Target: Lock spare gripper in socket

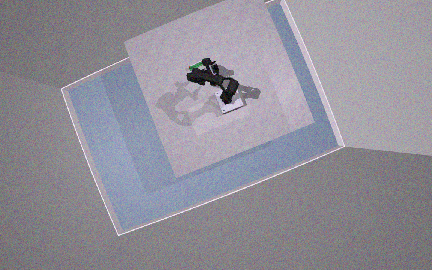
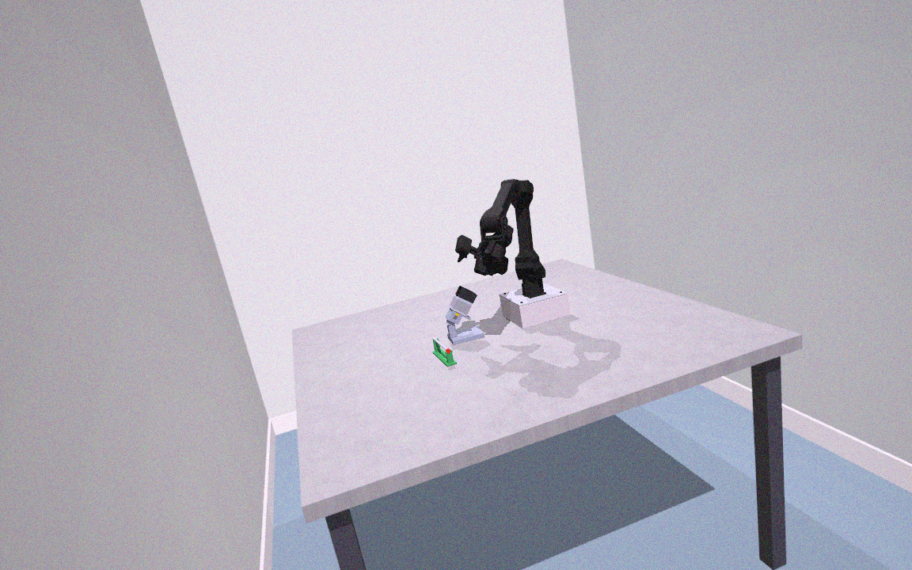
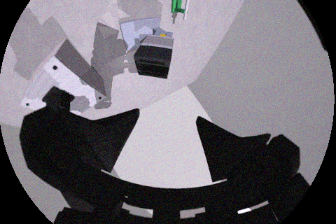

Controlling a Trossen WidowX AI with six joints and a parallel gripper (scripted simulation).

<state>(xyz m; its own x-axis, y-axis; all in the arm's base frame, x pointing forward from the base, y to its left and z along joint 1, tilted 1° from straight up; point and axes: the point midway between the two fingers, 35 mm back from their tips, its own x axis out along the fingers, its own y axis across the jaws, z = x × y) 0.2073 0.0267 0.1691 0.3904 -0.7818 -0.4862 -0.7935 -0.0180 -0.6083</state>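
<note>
My gripper tip is 22 cm above the green cradle, 17 cm short of it and 12 cm to the right of it. Round my gripper tip: grey mount (19 cm below, 7 cm ahead); then spare gripper (12 cm below, 5 cm ahead).
</note>
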